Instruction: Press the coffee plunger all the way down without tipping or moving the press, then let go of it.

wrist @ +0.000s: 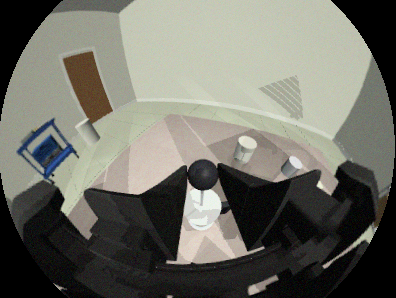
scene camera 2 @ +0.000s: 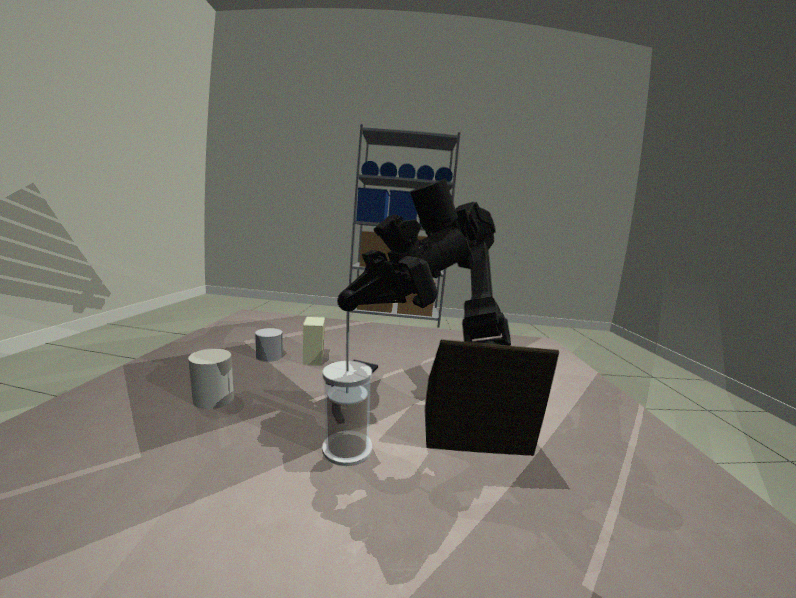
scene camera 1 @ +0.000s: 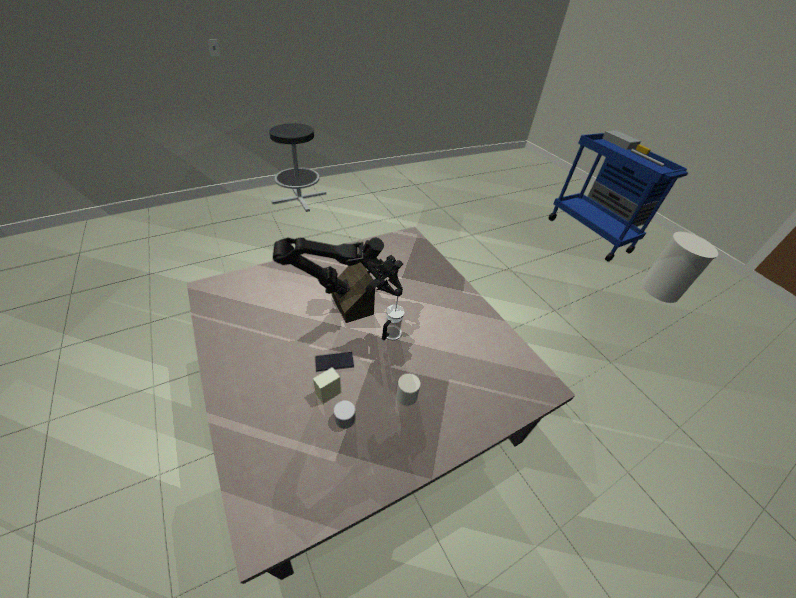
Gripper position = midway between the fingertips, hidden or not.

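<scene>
There's a glass coffee press point(wrist: 202, 206) that I can see, and then scene camera 2 gives me a cream block point(scene camera 2: 313, 331), a grey cylinder point(scene camera 2: 269, 340) and a pale cylinder point(scene camera 2: 211, 375). I can see my gripper point(scene camera 2: 343, 299) there too. The wrist view shows the gripper point(wrist: 202, 168) as well, and from scene camera 1 I'm seeing my gripper point(scene camera 1: 399, 292).
</scene>
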